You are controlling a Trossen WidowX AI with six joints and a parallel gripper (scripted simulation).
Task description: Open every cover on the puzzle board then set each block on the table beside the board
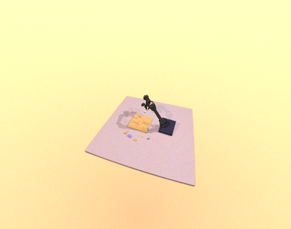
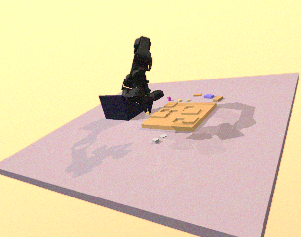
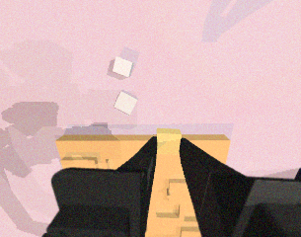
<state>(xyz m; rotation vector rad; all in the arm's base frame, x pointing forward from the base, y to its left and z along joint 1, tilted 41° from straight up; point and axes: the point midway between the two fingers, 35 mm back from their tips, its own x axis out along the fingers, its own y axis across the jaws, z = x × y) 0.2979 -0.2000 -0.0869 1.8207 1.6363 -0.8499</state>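
The grey cube lies 110 mm below my gripper tip, 70 mm to the right of it and 50 mm ahead of it. From my gripper tip the other things lie so: magenta block: 440 mm to the left, 150 mm behind, 100 mm below; blue block: 480 mm to the left, 110 mm below, 100 mm ahead.
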